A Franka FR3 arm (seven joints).
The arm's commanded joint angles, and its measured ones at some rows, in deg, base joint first. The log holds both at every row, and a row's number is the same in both.
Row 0, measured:
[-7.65 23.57 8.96 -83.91 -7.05 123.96 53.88]
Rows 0 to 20, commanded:
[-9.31 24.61 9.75 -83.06 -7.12 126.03 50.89]
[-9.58 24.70 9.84 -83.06 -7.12 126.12 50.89]
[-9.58 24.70 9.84 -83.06 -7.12 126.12 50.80]
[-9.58 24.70 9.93 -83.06 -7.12 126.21 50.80]
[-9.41 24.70 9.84 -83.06 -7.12 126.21 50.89]
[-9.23 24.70 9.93 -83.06 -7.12 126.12 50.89]
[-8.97 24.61 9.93 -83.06 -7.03 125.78 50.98]
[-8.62 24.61 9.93 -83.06 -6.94 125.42 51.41]
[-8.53 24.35 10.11 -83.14 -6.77 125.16 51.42]
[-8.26 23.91 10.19 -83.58 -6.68 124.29 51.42]
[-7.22 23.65 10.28 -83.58 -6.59 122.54 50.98]
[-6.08 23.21 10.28 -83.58 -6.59 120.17 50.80]
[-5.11 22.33 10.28 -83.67 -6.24 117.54 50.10]
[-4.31 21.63 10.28 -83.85 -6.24 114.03 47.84]
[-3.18 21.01 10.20 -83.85 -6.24 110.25 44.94]
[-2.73 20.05 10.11 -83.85 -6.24 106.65 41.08]
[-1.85 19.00 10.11 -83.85 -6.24 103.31 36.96]
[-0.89 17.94 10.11 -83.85 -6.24 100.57 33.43]
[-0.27 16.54 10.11 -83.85 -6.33 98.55 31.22]
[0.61 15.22 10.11 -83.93 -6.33 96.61 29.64]
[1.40 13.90 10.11 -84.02 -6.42 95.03 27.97]
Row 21, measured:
[-0.27 18.36 10.45 -83.01 -7.04 99.86 35.03]
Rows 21 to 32, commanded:
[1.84 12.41 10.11 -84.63 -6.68 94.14 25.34]
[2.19 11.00 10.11 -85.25 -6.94 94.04 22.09]
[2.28 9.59 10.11 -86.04 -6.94 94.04 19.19]
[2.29 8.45 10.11 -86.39 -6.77 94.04 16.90]
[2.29 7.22 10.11 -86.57 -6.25 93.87 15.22]
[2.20 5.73 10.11 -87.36 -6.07 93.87 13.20]
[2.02 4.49 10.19 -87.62 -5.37 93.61 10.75]
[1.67 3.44 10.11 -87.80 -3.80 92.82 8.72]
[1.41 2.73 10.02 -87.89 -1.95 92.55 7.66]
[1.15 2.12 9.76 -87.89 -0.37 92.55 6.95]
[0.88 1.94 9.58 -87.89 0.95 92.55 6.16]
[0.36 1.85 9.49 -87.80 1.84 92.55 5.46]
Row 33, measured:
[2.28 4.08 9.64 -85.58 -2.11 92.40 9.62]
